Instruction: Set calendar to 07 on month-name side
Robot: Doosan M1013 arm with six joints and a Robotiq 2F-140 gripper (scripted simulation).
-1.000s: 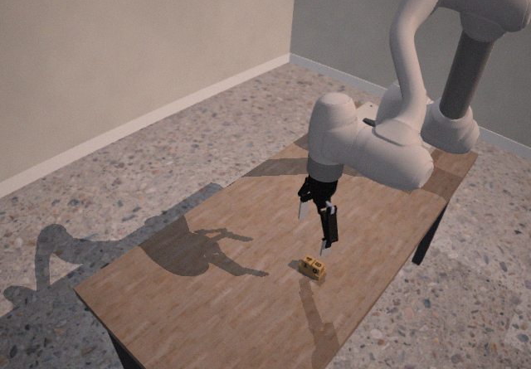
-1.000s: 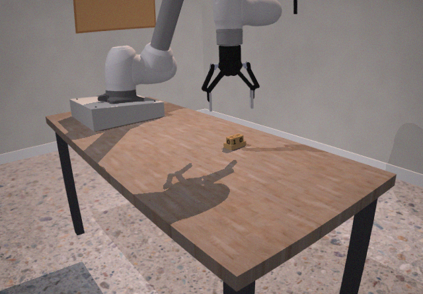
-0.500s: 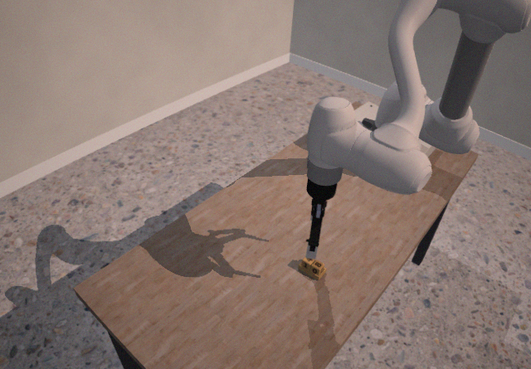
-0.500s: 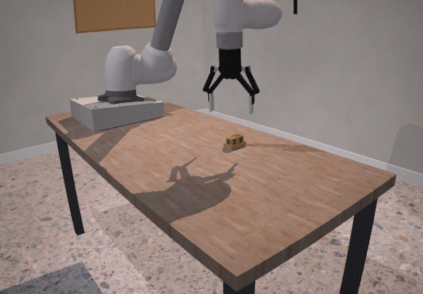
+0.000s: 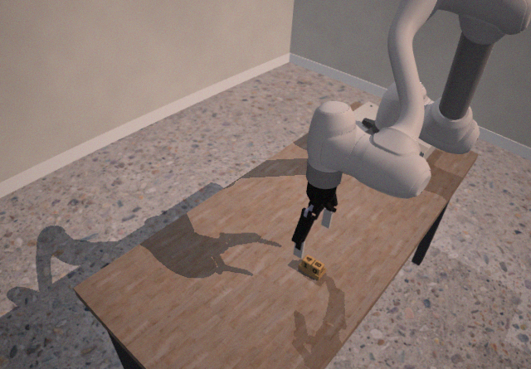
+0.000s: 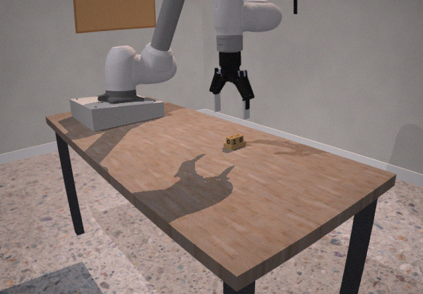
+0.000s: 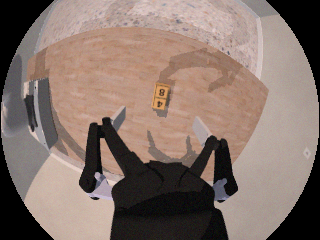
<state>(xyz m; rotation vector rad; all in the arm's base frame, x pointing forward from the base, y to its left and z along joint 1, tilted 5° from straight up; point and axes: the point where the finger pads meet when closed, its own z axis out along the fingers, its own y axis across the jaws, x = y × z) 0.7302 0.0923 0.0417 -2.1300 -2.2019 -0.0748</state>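
The tray lies 2 cm to the left of my hand and 12 cm below it.
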